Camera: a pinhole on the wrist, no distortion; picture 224 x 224 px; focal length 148.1 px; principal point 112.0 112.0 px. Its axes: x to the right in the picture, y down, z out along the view. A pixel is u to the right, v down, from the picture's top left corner.
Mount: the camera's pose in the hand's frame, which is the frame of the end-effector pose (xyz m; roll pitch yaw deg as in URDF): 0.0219 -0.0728 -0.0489 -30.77 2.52 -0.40
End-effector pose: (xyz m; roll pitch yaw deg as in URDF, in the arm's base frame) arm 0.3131 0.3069 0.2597 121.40 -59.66 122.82
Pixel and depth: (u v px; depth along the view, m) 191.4 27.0 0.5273
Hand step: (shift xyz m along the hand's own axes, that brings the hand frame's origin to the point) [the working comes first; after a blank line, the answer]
In the camera's frame: 0.2827 -0.3026 0.5273

0.3311 -0.0652 0.5460
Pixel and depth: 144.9 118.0 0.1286
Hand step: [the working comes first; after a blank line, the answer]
In the camera's frame: 0.0286 0.0052 0.1286

0.0557 -0.0028 0.0576
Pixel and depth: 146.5 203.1 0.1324
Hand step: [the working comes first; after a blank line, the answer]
In the camera's frame: 0.0308 0.0814 0.1324

0.0568 0.0647 0.0218
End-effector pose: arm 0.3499 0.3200 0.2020 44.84 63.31 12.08
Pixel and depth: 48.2 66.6 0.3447
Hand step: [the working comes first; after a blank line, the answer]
In the camera's frame: -0.1485 -0.1057 0.3447

-0.1105 0.0137 0.3075
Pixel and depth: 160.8 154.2 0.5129
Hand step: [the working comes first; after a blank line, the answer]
In the camera's frame: 0.1690 0.1461 0.5129

0.2095 0.3139 0.3092
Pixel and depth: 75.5 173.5 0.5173
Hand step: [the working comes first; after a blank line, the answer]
In the camera's frame: -0.1275 0.2148 0.5173

-0.0876 0.3772 0.2910
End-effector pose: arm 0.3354 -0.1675 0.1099 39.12 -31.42 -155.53
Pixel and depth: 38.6 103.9 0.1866
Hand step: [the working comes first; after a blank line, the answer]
In the camera's frame: -0.0925 -0.0102 0.1866

-0.0626 0.0145 0.1206
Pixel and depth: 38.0 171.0 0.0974
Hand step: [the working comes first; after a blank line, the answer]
In the camera's frame: -0.0487 0.0388 0.0974

-0.0233 0.0107 0.0170
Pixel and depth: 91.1 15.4 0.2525
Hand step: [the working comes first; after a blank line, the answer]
In the camera's frame: -0.0356 -0.1647 0.2525

-0.0005 -0.0850 0.2536
